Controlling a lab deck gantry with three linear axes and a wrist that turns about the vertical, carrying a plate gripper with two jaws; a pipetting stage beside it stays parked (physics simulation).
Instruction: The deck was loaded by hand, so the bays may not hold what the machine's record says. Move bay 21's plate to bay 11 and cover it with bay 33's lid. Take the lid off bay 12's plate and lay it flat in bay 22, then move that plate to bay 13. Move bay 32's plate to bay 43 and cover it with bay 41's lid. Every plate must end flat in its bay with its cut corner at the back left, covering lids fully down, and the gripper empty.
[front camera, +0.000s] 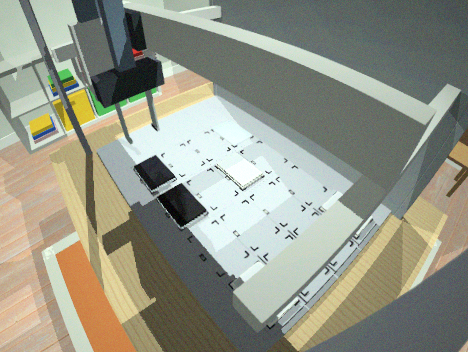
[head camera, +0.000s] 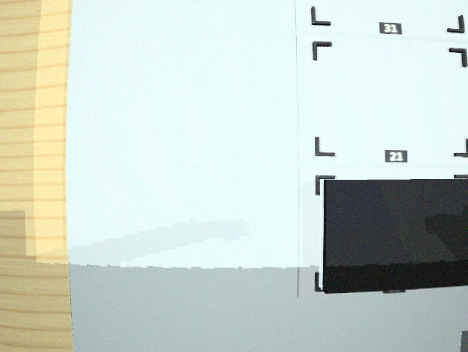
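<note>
My gripper is open and empty, raised over the back-left end of the deck in the front view. A black-topped plate lies in bay 11 in both views, with a pale strip along its left side; its right part is cut off in the head view. Bay 21 holds no plate. A second black-topped plate lies beside it, in bay 12. A white plate lies farther back, in bay 32. A flat pale lid lies in bay 41. Cut corners cannot be made out.
A long grey beam crosses above the front right part of the deck and hides bays there. A wide grey gantry rail runs along the back. A wooden border edges the deck on the left. Shelves with coloured boxes stand behind.
</note>
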